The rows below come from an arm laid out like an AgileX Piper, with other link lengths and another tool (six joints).
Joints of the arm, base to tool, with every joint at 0 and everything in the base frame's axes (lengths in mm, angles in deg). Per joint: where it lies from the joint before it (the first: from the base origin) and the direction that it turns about. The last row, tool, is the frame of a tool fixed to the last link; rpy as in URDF.
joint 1: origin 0 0 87.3 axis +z
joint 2: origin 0 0 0 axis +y
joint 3: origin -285.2 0 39 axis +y
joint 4: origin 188.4 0 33.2 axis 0.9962 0 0.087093
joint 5: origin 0 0 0 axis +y
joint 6: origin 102.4 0 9 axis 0.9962 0 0.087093
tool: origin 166.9 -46 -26.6 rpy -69.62 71.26 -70.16
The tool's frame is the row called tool.
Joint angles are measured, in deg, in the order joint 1, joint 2, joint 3, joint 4, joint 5, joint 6. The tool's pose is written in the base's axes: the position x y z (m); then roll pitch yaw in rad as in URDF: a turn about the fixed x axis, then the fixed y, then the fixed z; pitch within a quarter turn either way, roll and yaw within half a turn. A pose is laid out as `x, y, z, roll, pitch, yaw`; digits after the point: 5 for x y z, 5 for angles.
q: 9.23 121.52 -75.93 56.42 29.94 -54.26
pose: 0.42553, 0.13799, -0.04518, 2.93361, 0.68592, -2.59663
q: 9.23 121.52 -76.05 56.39 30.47 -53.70
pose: 0.42380, 0.13985, -0.04495, 2.91911, 0.68273, -2.60715
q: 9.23 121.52 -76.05 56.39 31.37 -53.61
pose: 0.42043, 0.14248, -0.04524, 2.90367, 0.67736, -2.60813
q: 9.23 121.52 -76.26 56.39 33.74 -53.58
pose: 0.41288, 0.14936, -0.04480, 2.86775, 0.66748, -2.60466
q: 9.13 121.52 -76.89 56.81 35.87 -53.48
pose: 0.40908, 0.15611, -0.04177, 2.83179, 0.66749, -2.61092
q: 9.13 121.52 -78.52 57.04 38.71 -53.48
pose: 0.40810, 0.16574, -0.03439, 2.79774, 0.67948, -2.60231
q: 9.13 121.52 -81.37 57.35 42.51 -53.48
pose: 0.40996, 0.17870, -0.02114, 2.75935, 0.70648, -2.58529
